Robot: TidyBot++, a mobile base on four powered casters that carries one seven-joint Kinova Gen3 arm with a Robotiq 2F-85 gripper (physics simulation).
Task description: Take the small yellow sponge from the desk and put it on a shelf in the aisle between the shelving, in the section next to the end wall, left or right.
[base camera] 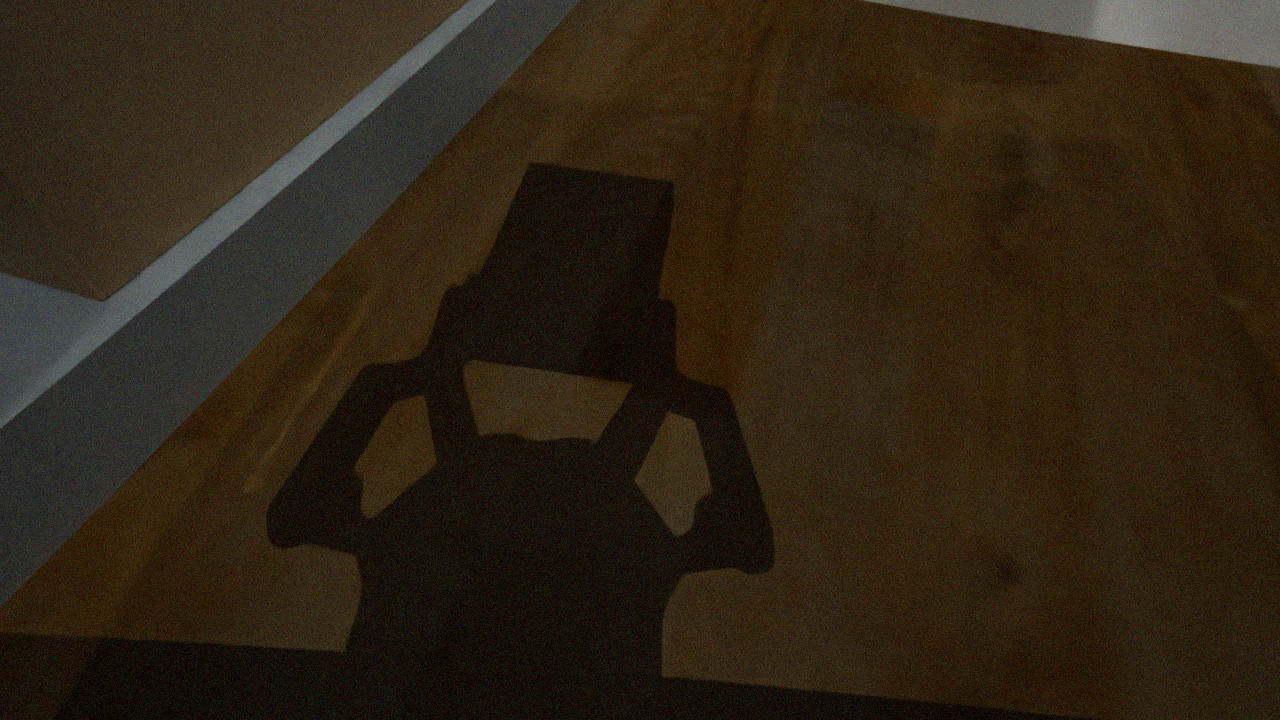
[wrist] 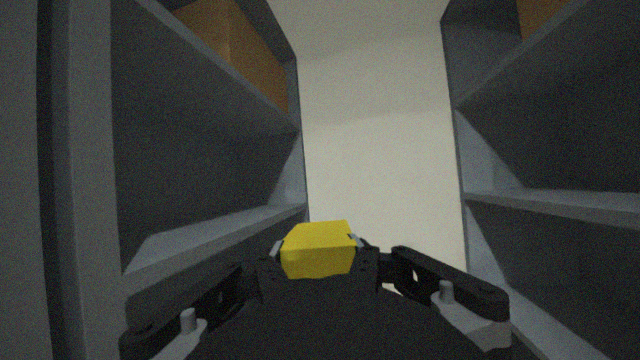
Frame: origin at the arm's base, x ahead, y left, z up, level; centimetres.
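Seen in the pictures: gripper, between the fingertips: point(wrist: 316, 247).
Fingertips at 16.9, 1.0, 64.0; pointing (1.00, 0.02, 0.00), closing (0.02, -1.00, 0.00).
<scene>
Offsets run from my fingertips to a thing's top centre, as dx, dy, dz. "spot": to the spot under its first point. Level surfaces: height alone.
The small yellow sponge {+1.8, -0.3, +1.1} point(wrist: 319, 257) is between the two fingertips of my gripper point(wrist: 316, 247) in the wrist view. The gripper is shut on it and holds it up in the aisle. The end wall point(wrist: 380, 160) is straight ahead. On the left, the section next to the end wall has a middle shelf point(wrist: 220, 237), a little above the level of the gripper's fingers in the picture. On the right, the section by the end wall has a shelf point(wrist: 550, 204). The sponge is apart from both shelves.
A brown box {+60.9, +30.7, +68.1} point(wrist: 250, 50) stands on the upper left shelf, and part of another {spot: +26.7, -63.8, +45.9} point(wrist: 537, 15) shows at upper right. A grey upright point(wrist: 90, 175) is close on the left. The base camera shows a low shelf edge point(base camera: 259, 241), a brown box {spot: +27.3, +24.3, -90.2} point(base camera: 179, 116) and the gripper's shadow on the wooden floor {dz -103.7} point(base camera: 895, 402).
</scene>
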